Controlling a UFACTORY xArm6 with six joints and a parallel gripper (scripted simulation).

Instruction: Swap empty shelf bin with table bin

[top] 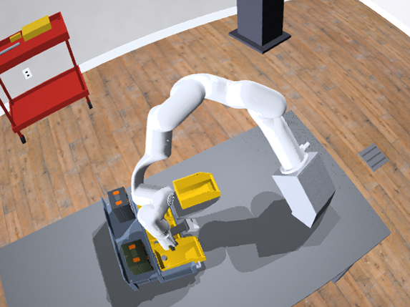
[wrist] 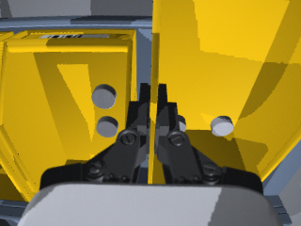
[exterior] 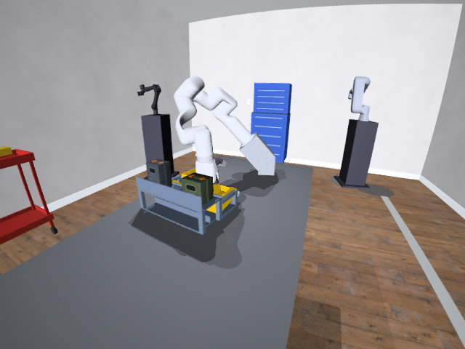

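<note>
My hand is 70 mm past the shelf lip, 70 mm above it and 40 mm to the left of it. From my hand the other things lie so: olive box (150 mm ahead, 70 mm above, 10 mm to the right); dark grey box (220 mm to the right, 80 mm above, 70 mm ahead).
</note>
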